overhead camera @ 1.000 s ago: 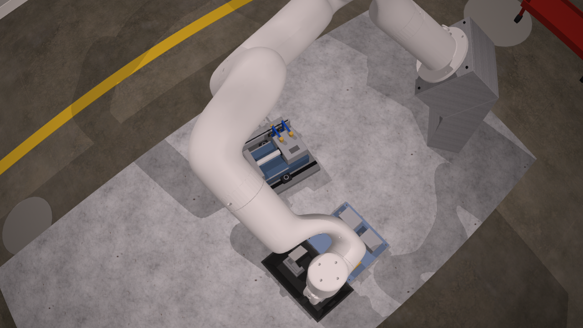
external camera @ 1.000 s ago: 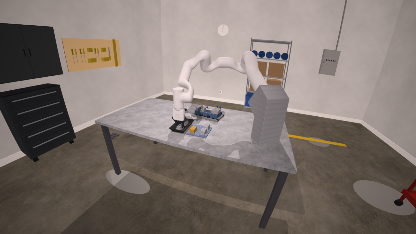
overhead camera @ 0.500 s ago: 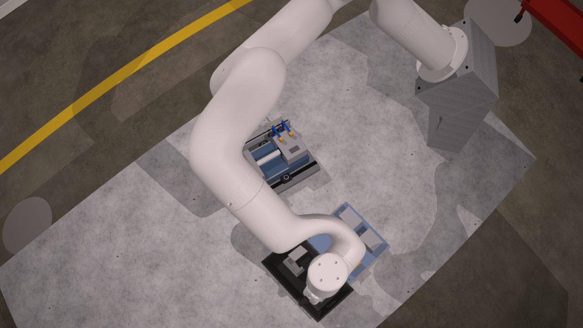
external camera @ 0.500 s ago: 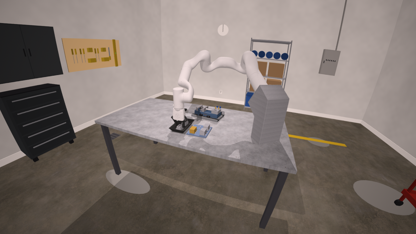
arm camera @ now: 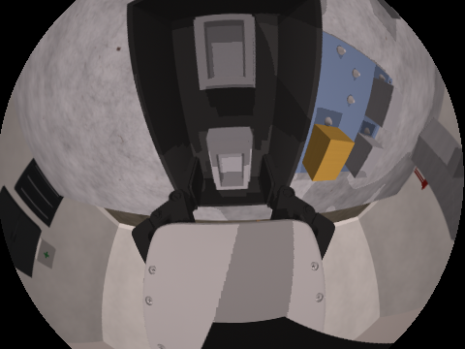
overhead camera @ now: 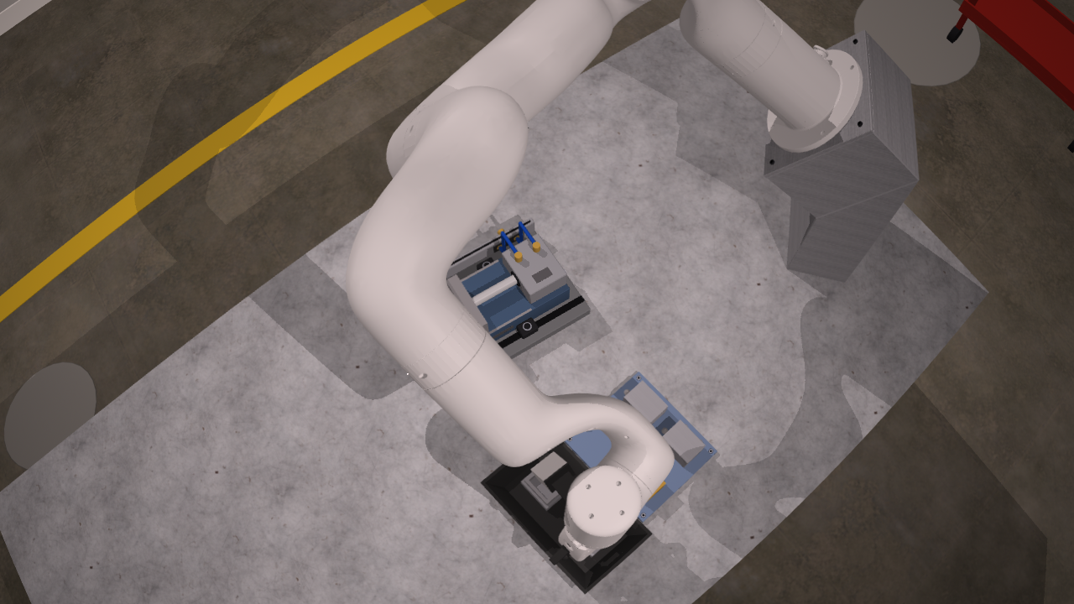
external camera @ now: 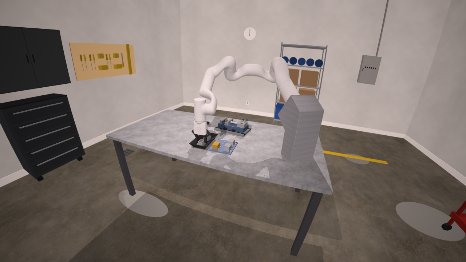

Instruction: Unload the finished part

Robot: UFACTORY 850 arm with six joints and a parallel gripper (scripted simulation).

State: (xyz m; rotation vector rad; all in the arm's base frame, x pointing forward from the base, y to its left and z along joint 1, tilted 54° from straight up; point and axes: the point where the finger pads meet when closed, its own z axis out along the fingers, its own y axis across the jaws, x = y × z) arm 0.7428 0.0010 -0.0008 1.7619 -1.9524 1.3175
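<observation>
Right now my hand is 12 cm past the yellow block, 3 cm to the right of it and 3 cm above it. Round my hand: blue fixture plate (17 cm behind, 5 cm below); then vise (24 cm behind, 34 cm to the right, 2 cm below).
</observation>
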